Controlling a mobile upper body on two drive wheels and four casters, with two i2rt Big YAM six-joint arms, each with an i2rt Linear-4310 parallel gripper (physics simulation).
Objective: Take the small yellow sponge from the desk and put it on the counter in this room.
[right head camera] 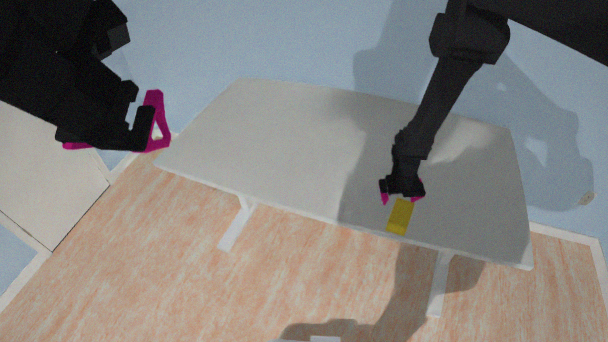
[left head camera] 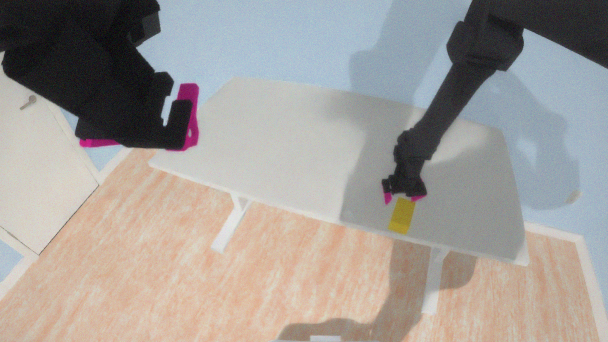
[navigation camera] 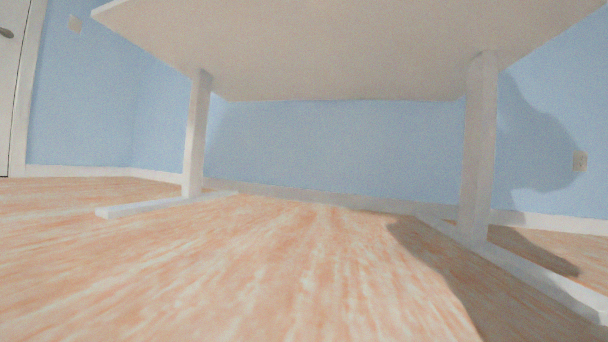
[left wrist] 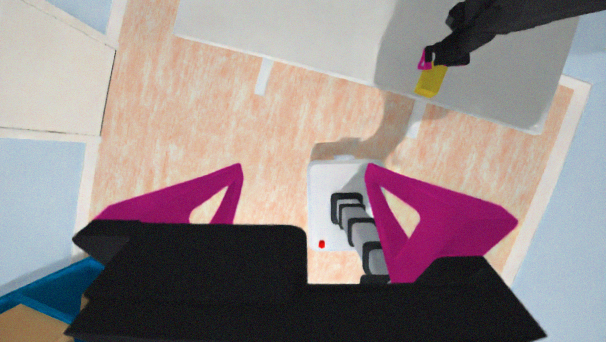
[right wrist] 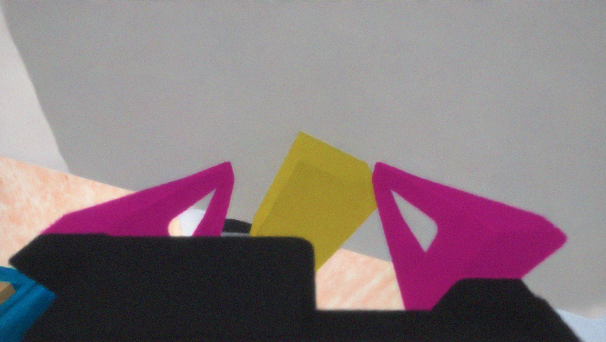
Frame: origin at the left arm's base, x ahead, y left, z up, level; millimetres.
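Seen in the pictures: left gripper, fingertip midpoint: (right head camera: 140,140) (left head camera: 162,138) (left wrist: 303,170); right gripper, fingertip midpoint: (right head camera: 397,202) (left head camera: 399,201) (left wrist: 431,65) (right wrist: 303,170).
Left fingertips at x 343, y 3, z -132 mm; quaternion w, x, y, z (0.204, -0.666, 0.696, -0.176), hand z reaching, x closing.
A point is followed by its place in that frame.
The small yellow sponge (left head camera: 401,216) @[x 602, y -435, z -645 mm] (right head camera: 400,217) @[x 602, y -439, z -645 mm] (left wrist: 431,81) @[x 608, y -434, z -645 mm] (right wrist: 320,200) @[x 651, y -452, z -645 mm] lies at a slant on the white desk (left head camera: 280,135) @[x 1031, y -23, z -690 mm] (right head camera: 280,135) @[x 1032, y -15, z -690 mm] (left wrist: 280,30) @[x 844, y 107, z -690 mm] (right wrist: 150,100) @[x 693, y -331, z -690 mm], near its front edge. My right gripper (left head camera: 402,200) @[x 667, y -439, z -654 mm] (right head camera: 400,201) @[x 667, y -439, z -654 mm] (right wrist: 303,170) @[x 667, y -439, z -654 mm] is open at the sponge's far end. In the right wrist view the sponge shows between its fingers, closer to the right-hand one; whether they touch is unclear. The black gripper body hides the sponge's lower part there. My left gripper (left wrist: 303,170) @[x 343, y 3, z -132 mm] is open and empty, away from the sponge. The counter does not show in these views.
A cream door (left head camera: 45,165) @[x 1082, y 1747, z -922 mm] (left wrist: 50,85) @[x 908, y 1804, z -1059 mm] stands at the left. The desk has white legs (navigation camera: 197,130) @[x 1171, y 286, z -1037 mm] (navigation camera: 480,140) @[x 792, y -848, z -1039 mm] with long feet on the wooden floor. The robot's white base (left wrist: 325,210) @[x -15, y -84, z -1150 mm] is in front of the desk. A blue-edged object (left wrist: 55,295) (right wrist: 35,305) shows at lower left.
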